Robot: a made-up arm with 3 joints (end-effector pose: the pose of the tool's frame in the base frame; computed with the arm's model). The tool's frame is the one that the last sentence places.
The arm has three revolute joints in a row. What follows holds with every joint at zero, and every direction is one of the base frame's.
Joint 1 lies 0.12 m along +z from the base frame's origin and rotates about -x.
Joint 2 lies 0.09 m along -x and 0.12 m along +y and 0.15 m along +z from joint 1 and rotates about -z.
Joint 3 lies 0.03 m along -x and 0.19 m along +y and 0.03 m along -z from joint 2 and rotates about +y.
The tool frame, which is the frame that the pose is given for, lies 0.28 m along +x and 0.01 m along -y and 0.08 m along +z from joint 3; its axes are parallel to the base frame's.
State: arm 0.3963 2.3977 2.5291
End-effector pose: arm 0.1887 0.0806 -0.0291 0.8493 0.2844 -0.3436 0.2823
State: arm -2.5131 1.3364 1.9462
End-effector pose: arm 0.0716 -0.0769 0.3858 -0.5784 -0.5321 -0.5093 0.3505
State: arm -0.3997 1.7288 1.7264
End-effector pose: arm 0.0869 0.1451 -0.0022 0.6503 0.5816 -0.3867 0.2988
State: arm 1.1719 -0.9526 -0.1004
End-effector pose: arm -0.0973 0.3731 -0.1789 -0.4717 0.2161 0.4062 0.7522
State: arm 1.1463 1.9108 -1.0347
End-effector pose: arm 0.0649 0.3735 0.2688 -0.6114 -0.6247 -0.4414 0.2026
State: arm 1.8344 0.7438 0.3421
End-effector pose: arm 0.2237 0.0781 0.0202 -0.6912 -0.1879 -0.3436 0.6073
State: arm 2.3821 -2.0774 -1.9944
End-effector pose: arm -0.1416 0.3503 -0.0195 0.0126 0.2764 0.5691 0.7743
